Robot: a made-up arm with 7 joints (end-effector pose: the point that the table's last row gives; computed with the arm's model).
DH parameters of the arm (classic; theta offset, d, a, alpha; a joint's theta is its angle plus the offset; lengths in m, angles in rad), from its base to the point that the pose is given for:
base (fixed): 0 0 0 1.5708
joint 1: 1.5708 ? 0 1.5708
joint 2: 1.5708 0 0 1.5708
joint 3: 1.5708 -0.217 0 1.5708
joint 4: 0 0 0 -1.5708
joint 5: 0 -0.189 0 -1.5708
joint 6: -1.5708 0 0 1.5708
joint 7: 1.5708 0 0 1.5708
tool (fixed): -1.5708 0 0 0
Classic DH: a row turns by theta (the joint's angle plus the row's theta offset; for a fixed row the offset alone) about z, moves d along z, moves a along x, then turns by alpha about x.
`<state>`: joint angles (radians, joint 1 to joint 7).
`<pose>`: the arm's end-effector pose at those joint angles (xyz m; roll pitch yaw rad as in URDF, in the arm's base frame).
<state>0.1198 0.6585 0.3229 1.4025 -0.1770 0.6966 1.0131</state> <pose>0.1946 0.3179 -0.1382 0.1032 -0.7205 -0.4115</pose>
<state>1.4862 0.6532 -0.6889 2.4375 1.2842 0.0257 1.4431</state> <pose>0.1128 0.1016 0.0852 0.7708 -0.5382 2.4233</pose>
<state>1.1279 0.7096 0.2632 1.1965 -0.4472 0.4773 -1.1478</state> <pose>0.2420 0.3401 0.0732 -2.6386 -1.0261 -1.4681</pose>
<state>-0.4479 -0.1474 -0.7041 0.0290 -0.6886 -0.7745 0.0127</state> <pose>-0.1699 0.0559 -0.3633 -0.6455 -0.7489 -0.9087</pose>
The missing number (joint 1, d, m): -0.119
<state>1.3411 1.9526 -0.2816 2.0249 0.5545 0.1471 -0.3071</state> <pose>0.0311 0.2610 0.1603 2.7470 0.0309 -1.8061</pose>
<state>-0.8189 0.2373 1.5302 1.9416 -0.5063 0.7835 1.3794</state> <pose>-0.0703 0.3250 -0.0756 0.3593 -0.3649 0.2282</pose>
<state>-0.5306 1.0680 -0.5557 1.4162 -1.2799 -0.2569 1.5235</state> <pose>0.0331 0.2872 -0.2570 -1.1346 0.0447 -2.4964</pose>
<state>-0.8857 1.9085 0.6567 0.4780 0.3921 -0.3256 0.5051</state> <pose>0.1811 0.4645 0.0590 1.1556 -0.0416 -1.0577</pose>
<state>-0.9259 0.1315 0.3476 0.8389 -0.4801 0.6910 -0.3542</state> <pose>-0.1875 0.2115 -0.3065 0.8040 0.8458 -0.0426</pose>
